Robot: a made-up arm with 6 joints.
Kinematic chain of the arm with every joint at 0, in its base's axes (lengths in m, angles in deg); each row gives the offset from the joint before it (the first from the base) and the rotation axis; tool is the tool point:
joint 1: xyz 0 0 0.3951 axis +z
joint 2: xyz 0 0 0 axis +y
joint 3: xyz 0 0 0.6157 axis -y
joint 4: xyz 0 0 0 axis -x
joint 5: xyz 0.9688 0 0 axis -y
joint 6: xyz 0 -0.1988 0 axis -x
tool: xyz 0 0 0
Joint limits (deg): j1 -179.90..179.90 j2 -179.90..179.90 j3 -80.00..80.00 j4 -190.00..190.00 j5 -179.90..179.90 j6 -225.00..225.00
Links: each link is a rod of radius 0.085 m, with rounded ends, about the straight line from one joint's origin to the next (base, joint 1, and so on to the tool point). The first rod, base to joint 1, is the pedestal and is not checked.
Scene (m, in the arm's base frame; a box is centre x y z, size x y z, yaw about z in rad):
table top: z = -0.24
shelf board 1: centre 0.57 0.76 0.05 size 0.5 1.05 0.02 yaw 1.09
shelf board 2: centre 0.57 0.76 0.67 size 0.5 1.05 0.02 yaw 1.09
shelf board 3: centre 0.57 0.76 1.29 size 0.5 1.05 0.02 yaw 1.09
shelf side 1: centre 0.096 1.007 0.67 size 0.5 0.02 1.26 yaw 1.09
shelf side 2: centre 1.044 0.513 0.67 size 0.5 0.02 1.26 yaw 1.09
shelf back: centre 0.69 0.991 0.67 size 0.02 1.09 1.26 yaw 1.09
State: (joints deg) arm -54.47 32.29 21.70 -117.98 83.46 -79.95
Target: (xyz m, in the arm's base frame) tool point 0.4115 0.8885 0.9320
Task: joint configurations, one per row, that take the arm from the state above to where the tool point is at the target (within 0.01 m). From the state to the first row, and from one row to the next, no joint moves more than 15 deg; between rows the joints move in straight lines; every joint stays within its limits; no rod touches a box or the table.
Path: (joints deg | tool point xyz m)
1: -40.82 21.83 14.88 -118.82 83.46 -79.95 | 0.9477 -0.6920 0.6765
2: -27.18 11.36 8.05 -119.66 83.46 -79.95 | 1.0043 -0.4051 0.7703
3: -13.53 0.90 1.23 -120.50 83.46 -79.95 | 0.9759 -0.1310 0.8450
4: 0.11 -9.57 -5.60 -121.33 83.46 -79.95 | 0.8757 0.1051 0.8999
5: 13.76 -20.03 -12.42 -122.17 83.46 -79.95 | 0.7243 0.2864 0.9351
6: 27.40 -30.50 -19.24 -123.01 83.46 -79.95 | 0.5452 0.4046 0.9513
7: 41.05 -40.96 -26.07 -123.85 83.46 -79.95 | 0.3610 0.4612 0.9494
8: 54.69 -51.43 -32.89 -124.69 83.46 -79.95 | 0.1904 0.4645 0.9320
9: 55.34 -38.73 -23.82 -126.61 83.46 -79.95 | 0.2392 0.5544 0.9705
10: 55.99 -26.03 -14.75 -128.53 83.46 -79.95 | 0.2946 0.6581 0.9853
11: 56.64 -13.33 -5.69 -130.46 83.46 -79.95 | 0.3533 0.7712 0.9731
12: 57.28 -0.63 3.38 -132.38 83.46 -79.95 | 0.4115 0.8885 0.9320

